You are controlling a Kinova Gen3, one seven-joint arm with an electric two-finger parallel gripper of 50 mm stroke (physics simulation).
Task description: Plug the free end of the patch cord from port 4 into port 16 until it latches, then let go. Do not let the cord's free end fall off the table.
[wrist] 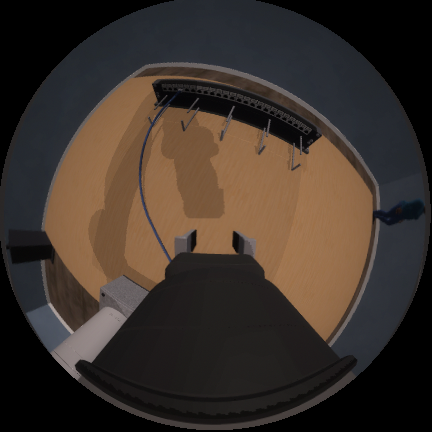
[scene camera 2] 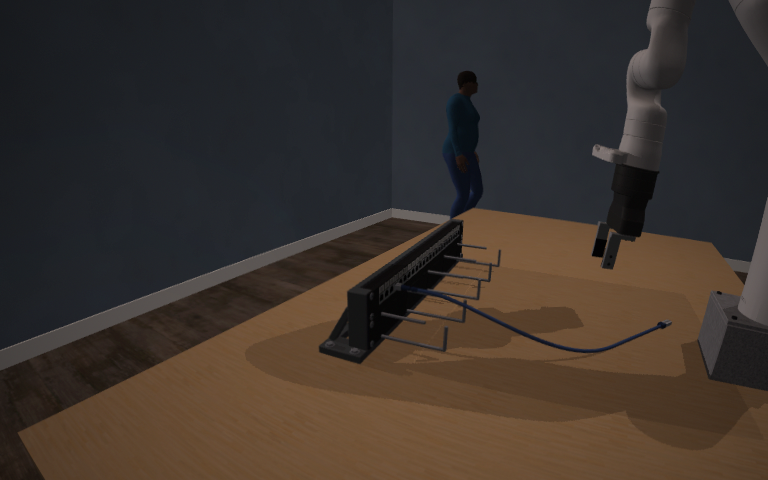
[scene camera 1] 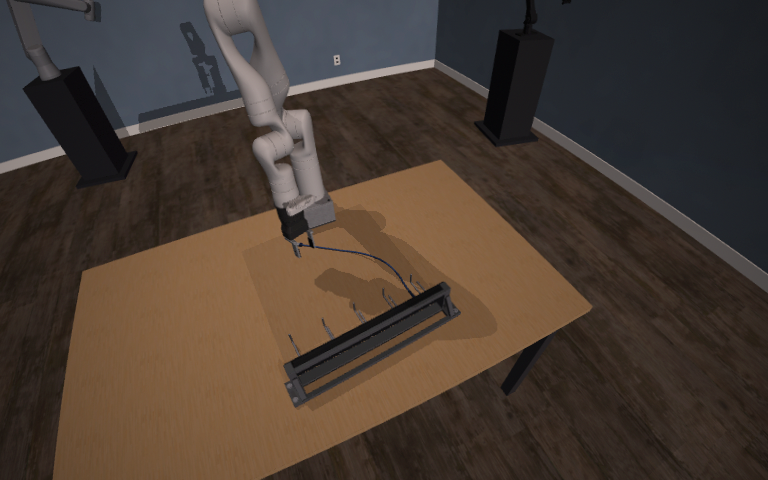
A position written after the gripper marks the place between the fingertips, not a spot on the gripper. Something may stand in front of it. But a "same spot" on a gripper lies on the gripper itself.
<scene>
gripper: wrist; scene camera 2 601,262; scene camera 1
same spot on gripper: [wrist: 242,244] = [scene camera 1: 294,240]
</scene>
